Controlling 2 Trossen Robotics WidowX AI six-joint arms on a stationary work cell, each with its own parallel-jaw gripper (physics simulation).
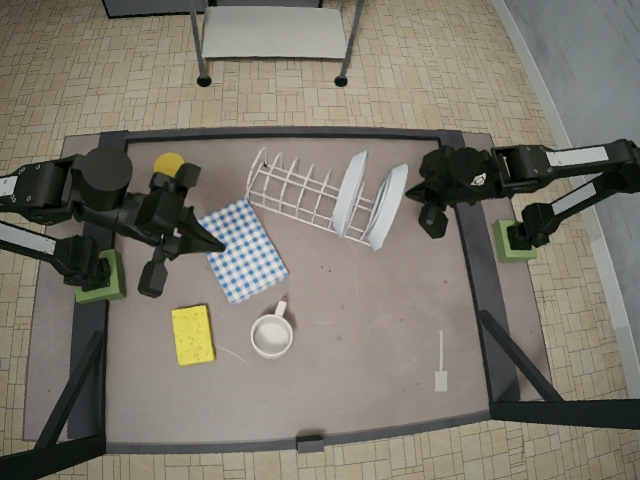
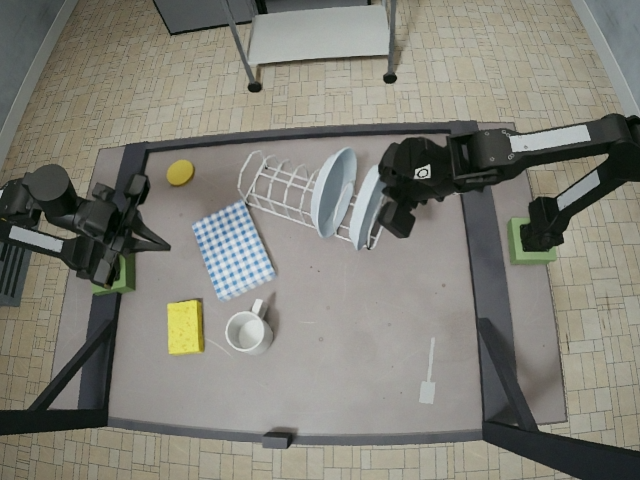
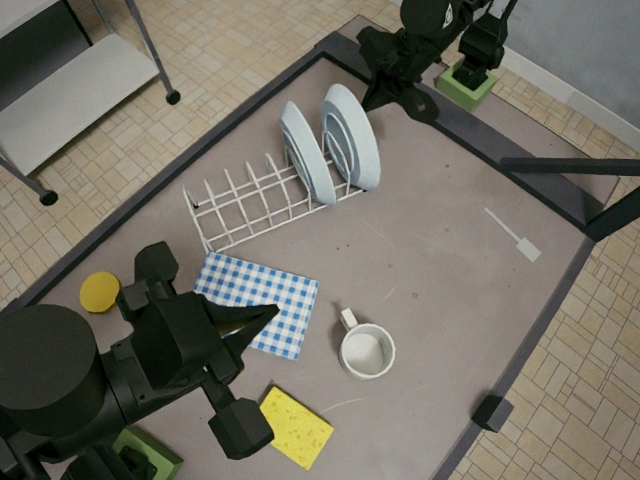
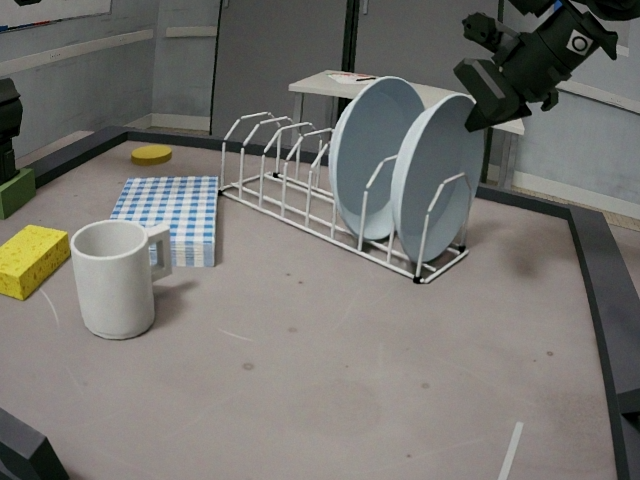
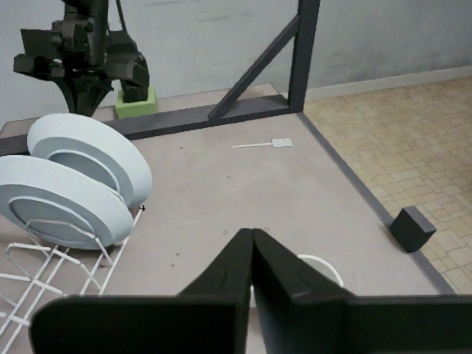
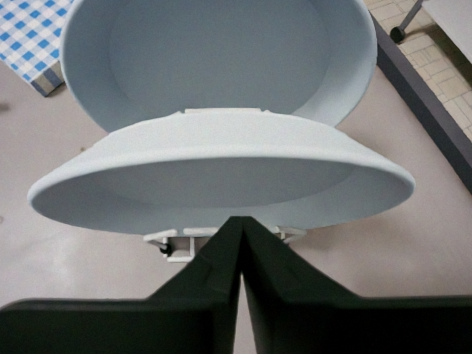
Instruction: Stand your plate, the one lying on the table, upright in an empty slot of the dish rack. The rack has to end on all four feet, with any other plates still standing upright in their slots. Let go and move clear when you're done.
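Pixels of known places: left gripper, fingertip midpoint: (image 1: 224,249) (image 2: 170,248) (image 3: 277,308) (image 5: 250,239); right gripper, fingertip midpoint: (image 1: 406,194) (image 2: 383,192) (image 3: 361,111) (image 4: 467,128) (image 5: 79,129) (image 6: 240,227); left arm's base, origin of the base link: (image 1: 95,274) (image 3: 130,475); right arm's base, origin of the base link: (image 1: 518,238) (image 2: 534,238) (image 3: 469,77) (image 5: 135,96).
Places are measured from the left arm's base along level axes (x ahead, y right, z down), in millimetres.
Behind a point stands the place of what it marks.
Note:
The white wire dish rack (image 1: 281,212) @[x 436, y -65, z 39 mm] (image 4: 416,279) @[x 627, y 74, z 40 mm] stands on the table, its feet appearing to rest on it. A pale blue plate (image 1: 388,206) @[x 615, y 47, z -136 mm] (image 3: 364,139) @[x 611, y 57, z -131 mm] (image 4: 439,180) @[x 647, y -9, z -46 mm] (image 6: 225,175) @[x 635, y 8, z -76 mm] stands upright, slightly tilted, in the rack's right end slot. Another pale blue plate (image 1: 351,193) @[x 548, y 9, z -145 mm] (image 3: 307,155) @[x 540, y -5, z -130 mm] (image 4: 382,149) @[x 578, y -52, z -60 mm] (image 6: 220,60) @[x 567, y -39, z -74 mm] stands upright to its left, apart from it. My right gripper (image 1: 408,193) @[x 667, y 25, z -122 mm] (image 6: 240,227) @[x 667, y 25, z -122 mm] is shut and empty beside the end plate's outer face; whether they touch is unclear. My left gripper (image 1: 223,248) @[x 298, y 109, z -263 mm] (image 3: 277,308) @[x 298, y 109, z -263 mm] (image 5: 250,239) @[x 298, y 109, z -263 mm] is shut and empty above the cloth.
A blue-checked cloth (image 1: 248,263) @[x 334, y 46, z 17 mm] lies left of the rack. A yellow sponge (image 1: 192,334) @[x 186, y 169, z 14 mm] and a white mug (image 1: 271,336) @[x 344, y 208, z 37 mm] are nearer the front. A yellow disc (image 2: 180,172) @[x 196, y -248, z 32 mm] lies at the back left. A pale scraper-shaped mark or tool (image 1: 440,381) @[x 674, y 408, z 43 mm] lies at the front right.

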